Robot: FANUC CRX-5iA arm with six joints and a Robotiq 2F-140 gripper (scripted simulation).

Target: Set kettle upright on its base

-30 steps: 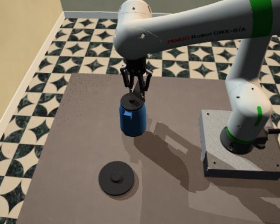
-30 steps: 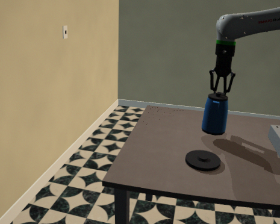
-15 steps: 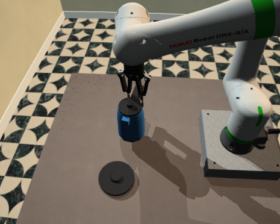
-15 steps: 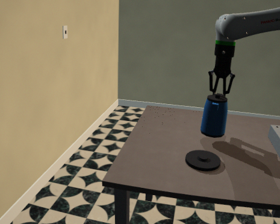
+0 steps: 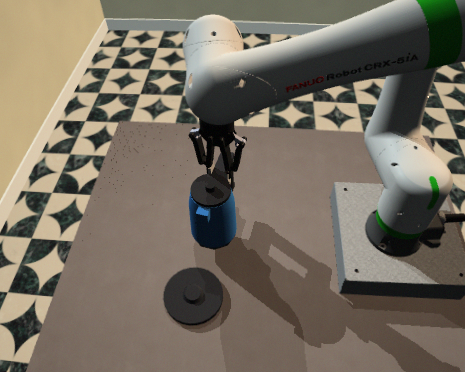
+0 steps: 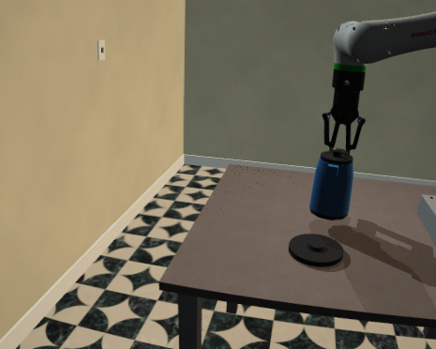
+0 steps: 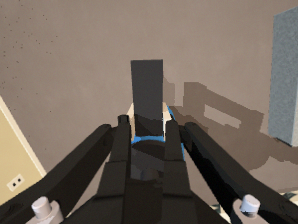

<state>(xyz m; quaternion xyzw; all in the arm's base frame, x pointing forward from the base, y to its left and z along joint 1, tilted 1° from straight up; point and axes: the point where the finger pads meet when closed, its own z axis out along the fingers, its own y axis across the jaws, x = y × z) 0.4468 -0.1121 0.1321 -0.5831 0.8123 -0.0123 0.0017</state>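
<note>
My hand is 10 mm short of the blue kettle, 30 mm to the right of it and 50 mm above it. Round my hand: round black base: 80 mm ahead, 230 mm to the left, 190 mm below.
</note>
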